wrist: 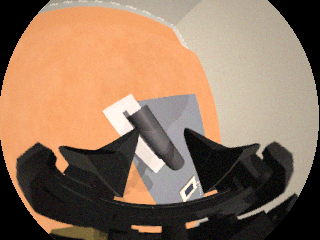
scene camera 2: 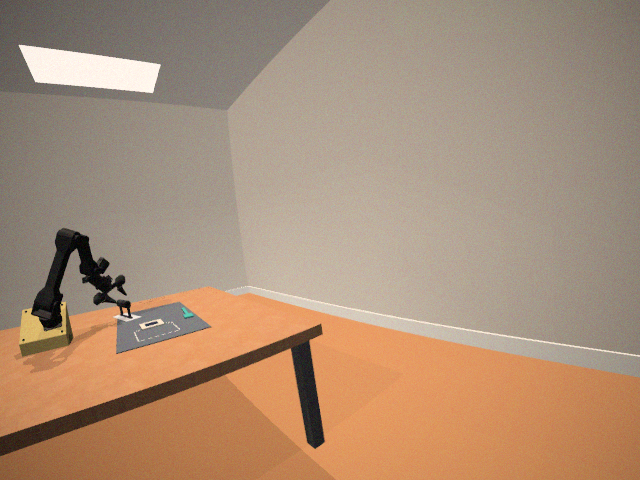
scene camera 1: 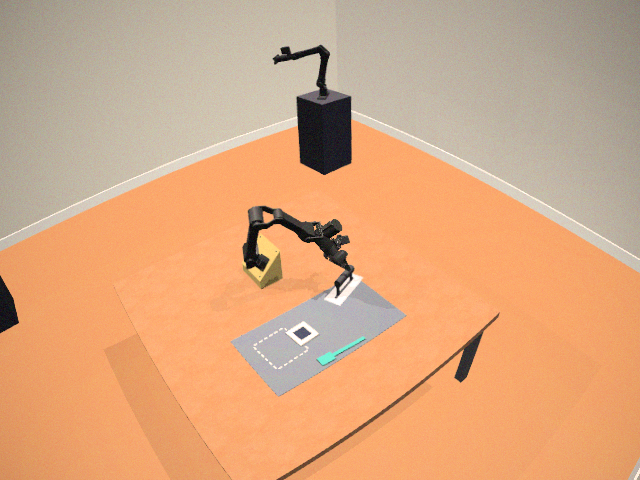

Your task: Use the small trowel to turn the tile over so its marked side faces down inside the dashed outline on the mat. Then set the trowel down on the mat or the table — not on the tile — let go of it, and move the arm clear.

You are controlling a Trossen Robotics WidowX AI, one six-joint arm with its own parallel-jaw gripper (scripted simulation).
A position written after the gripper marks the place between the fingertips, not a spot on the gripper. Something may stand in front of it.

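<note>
The gripper (wrist: 162, 131) is open and holds nothing. The scene also has a grey mat (scene camera 1: 366, 313), (scene camera 2: 126, 339), (wrist: 174, 113).
</note>
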